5 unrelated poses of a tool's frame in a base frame.
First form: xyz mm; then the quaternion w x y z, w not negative.
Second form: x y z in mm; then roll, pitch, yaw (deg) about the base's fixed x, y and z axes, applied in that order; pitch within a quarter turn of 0, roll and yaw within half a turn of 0. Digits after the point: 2 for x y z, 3 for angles.
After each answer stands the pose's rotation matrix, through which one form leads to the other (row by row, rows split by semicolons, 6 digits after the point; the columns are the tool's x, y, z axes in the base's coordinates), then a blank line. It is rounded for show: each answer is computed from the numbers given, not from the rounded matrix.
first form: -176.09 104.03 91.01 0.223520 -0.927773 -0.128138 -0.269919
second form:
-176.09 104.03 91.01 -155.387 -33.927 8.113
0.821449 0.358431 0.443565; 0.117101 -0.867239 0.483926; 0.558130 -0.345578 -0.754365

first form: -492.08 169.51 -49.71 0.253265 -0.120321 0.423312 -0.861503
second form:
-492.08 169.51 -49.71 -52.217 0.407 -147.435
-0.842760 0.334510 0.421734; -0.538243 -0.513328 -0.668422; -0.007106 -0.790315 0.612660

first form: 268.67 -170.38 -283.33 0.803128 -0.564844 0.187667 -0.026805
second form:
268.67 -170.38 -283.33 -72.374 15.733 -15.366
0.928125 -0.168949 0.331722; -0.255061 0.360466 0.897223; -0.271160 -0.917344 0.291465

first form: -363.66 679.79 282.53 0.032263 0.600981 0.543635 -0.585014
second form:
-363.66 679.79 282.53 -117.689 47.582 114.112
-0.275561 0.691178 -0.668086; 0.615680 -0.406840 -0.674847; -0.738244 -0.597290 -0.313435

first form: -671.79 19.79 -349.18 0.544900 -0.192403 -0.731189 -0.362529
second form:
-671.79 19.79 -349.18 114.094 -69.448 -161.099
-0.332130 0.676450 -0.657347; -0.113718 0.663107 0.739836; 0.936354 0.320474 -0.143313

